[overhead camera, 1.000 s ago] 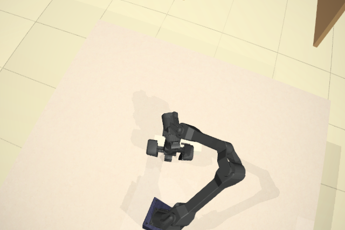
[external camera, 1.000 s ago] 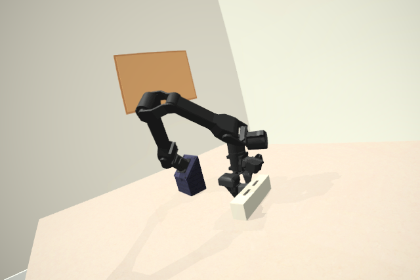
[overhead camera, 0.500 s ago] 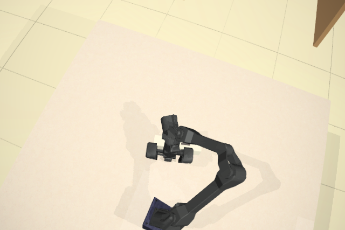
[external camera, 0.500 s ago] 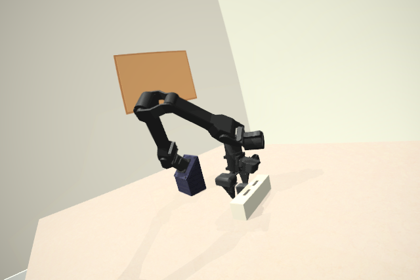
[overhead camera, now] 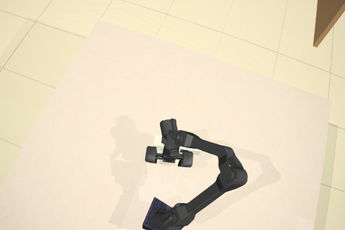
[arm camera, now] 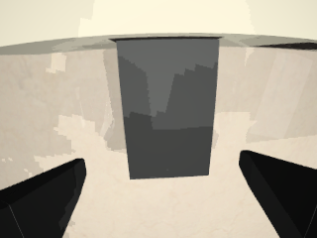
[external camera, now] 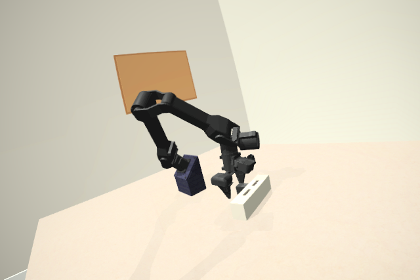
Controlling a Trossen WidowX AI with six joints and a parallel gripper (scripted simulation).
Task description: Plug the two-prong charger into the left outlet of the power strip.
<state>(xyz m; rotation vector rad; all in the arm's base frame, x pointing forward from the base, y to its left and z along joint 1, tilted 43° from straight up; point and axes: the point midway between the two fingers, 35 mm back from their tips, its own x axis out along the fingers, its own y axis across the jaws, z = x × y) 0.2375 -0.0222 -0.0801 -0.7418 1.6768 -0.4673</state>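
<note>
Right now the two-prong charger is 5 cm ahead of my gripper tip, 1 cm to the left of it and 1 cm above it.
</note>
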